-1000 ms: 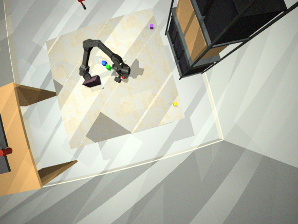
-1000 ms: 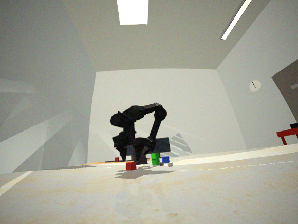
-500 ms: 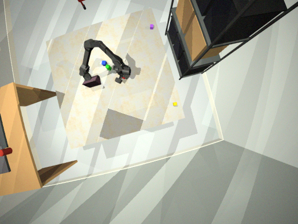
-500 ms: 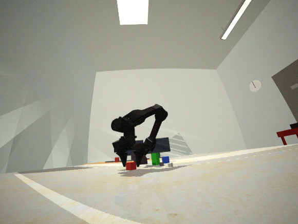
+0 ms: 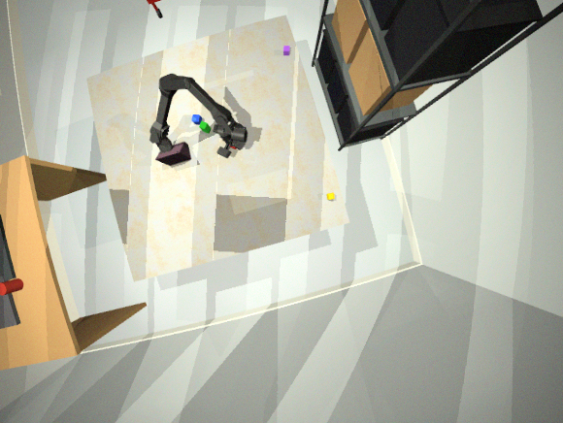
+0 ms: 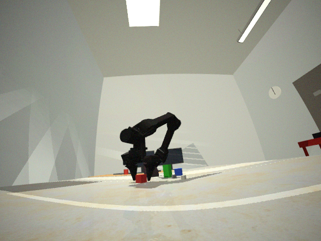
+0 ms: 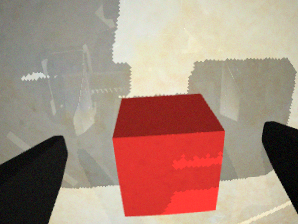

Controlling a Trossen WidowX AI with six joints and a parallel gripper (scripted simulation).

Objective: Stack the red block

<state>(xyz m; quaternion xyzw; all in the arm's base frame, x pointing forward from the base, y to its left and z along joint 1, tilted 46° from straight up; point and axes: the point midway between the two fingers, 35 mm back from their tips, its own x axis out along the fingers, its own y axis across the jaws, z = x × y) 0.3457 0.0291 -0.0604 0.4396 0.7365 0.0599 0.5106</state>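
The blue block lies 180 mm behind my gripper tip, 180 mm to the left of it and 10 mm above it. The rest, counted from my gripper tip: purple block 380 mm ahead, 500 mm to the left, 10 mm above; then yellow block 480 mm ahead, 370 mm to the right, 10 mm above; then red block 10 mm above.
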